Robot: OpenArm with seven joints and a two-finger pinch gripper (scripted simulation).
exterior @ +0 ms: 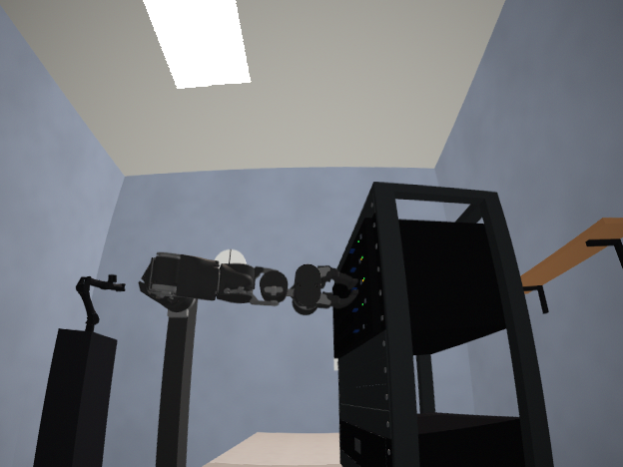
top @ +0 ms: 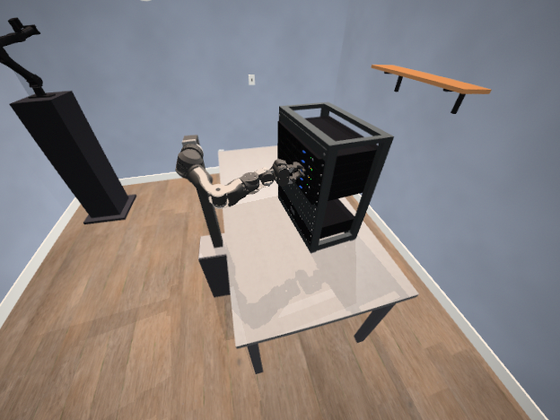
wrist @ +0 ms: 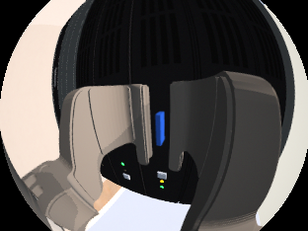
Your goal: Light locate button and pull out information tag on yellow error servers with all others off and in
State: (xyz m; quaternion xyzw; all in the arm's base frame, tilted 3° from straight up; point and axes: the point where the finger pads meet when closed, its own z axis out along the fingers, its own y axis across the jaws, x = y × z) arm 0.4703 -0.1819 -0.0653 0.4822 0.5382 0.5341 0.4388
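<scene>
Now: hand 5 cm to the left of the locate button, 4 cm below it and 2 cm short of it. The rest, counted from my hand: information tag (4 cm ahead, 4 cm above, 1 cm to the left).
</scene>
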